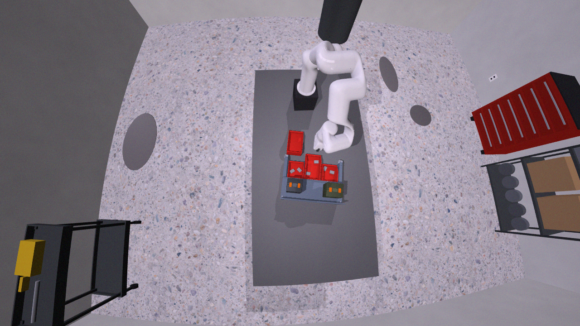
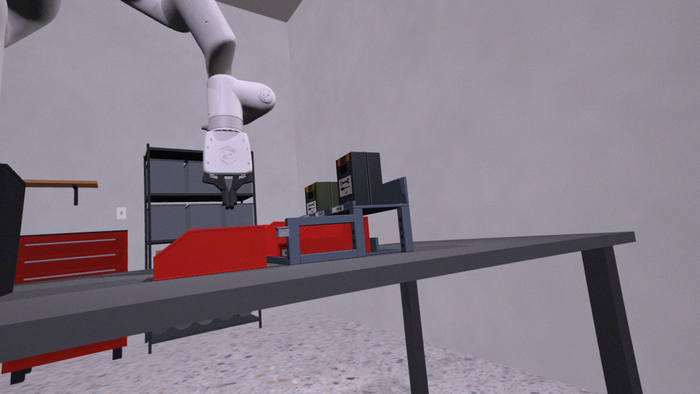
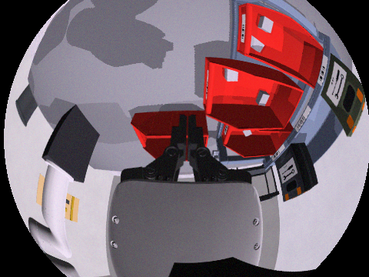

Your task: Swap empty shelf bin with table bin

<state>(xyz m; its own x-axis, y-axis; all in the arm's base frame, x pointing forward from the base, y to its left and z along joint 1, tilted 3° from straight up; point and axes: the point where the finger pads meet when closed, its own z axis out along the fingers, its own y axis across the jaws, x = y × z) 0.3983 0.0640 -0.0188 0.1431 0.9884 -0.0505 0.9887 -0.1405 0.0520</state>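
Right now my hand is 80 mm short of the shelf lip and 140 mm above it. Round my hand: dark grey box 260 mm ahead, 140 mm to the right, 20 mm above; then green box 280 mm ahead, 90 mm to the left.
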